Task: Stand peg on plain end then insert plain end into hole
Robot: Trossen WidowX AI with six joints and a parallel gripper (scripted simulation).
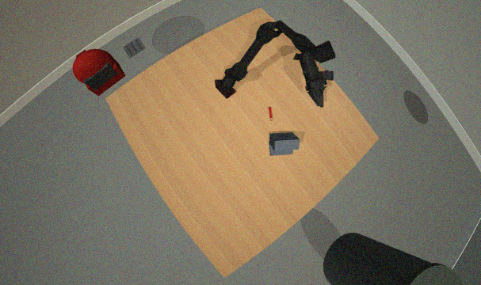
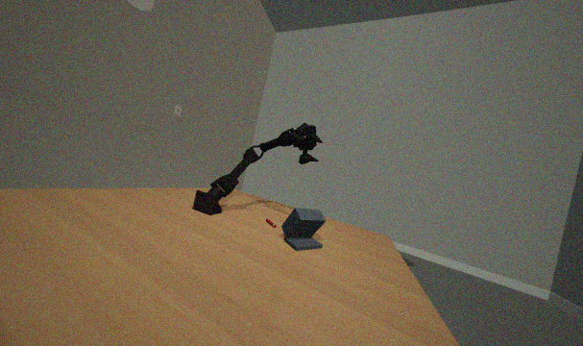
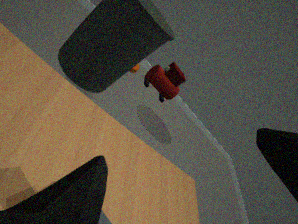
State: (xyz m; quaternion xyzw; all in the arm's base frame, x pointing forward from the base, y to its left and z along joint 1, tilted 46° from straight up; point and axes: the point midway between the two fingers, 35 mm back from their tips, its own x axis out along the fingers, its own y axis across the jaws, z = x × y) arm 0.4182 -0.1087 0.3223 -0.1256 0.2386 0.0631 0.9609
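The red peg lies 130 mm behind my gripper tip, 40 mm to the right of it and 370 mm below it. Round my gripper tip: blue-grey sloped panel (20 mm ahead, 90 mm to the right, 300 mm below).
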